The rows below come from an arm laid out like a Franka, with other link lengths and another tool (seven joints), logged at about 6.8 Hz.
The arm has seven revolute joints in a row. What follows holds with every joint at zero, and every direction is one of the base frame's.
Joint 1 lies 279.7 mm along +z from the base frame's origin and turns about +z.
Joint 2 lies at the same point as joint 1 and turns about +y.
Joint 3 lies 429.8 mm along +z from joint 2 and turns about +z.
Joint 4 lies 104 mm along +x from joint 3 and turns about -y.
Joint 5 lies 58.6 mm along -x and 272.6 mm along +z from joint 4 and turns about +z.
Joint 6 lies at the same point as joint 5 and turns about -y.
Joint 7 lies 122.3 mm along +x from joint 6 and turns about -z.
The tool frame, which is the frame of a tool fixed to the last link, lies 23 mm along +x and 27 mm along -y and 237.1 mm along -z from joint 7; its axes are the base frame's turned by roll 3.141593, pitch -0.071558 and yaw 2.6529 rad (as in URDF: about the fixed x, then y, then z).
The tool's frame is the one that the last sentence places.
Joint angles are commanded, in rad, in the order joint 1, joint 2, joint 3, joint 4, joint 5, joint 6, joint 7. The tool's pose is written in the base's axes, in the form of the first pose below.
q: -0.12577, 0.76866, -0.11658, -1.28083, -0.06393, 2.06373, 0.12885
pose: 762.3 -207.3 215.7 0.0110 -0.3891 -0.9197 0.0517
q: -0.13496, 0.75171, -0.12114, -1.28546, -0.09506, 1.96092, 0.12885
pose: 734.0 -219.1 215.2 0.0525 -0.3929 -0.9149 0.0760
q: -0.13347, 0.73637, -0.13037, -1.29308, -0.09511, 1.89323, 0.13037
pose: 714.4 -221.3 216.8 0.0810 -0.3990 -0.9094 0.0845
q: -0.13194, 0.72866, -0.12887, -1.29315, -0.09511, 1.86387, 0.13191
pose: 707.9 -218.6 219.3 0.0915 -0.3997 -0.9080 0.0861
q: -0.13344, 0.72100, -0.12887, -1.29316, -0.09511, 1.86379, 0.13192
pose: 708.0 -219.7 224.8 0.0880 -0.4007 -0.9080 0.0850
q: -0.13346, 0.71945, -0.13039, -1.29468, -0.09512, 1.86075, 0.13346
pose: 706.5 -220.5 225.2 0.0893 -0.4021 -0.9072 0.0857
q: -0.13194, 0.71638, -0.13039, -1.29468, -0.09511, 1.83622, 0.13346
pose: 700.8 -218.6 225.0 0.0996 -0.4023 -0.9058 0.0878
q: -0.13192, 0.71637, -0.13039, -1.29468, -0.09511, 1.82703, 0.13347
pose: 698.4 -218.3 224.2 0.1040 -0.4025 -0.9052 0.0887
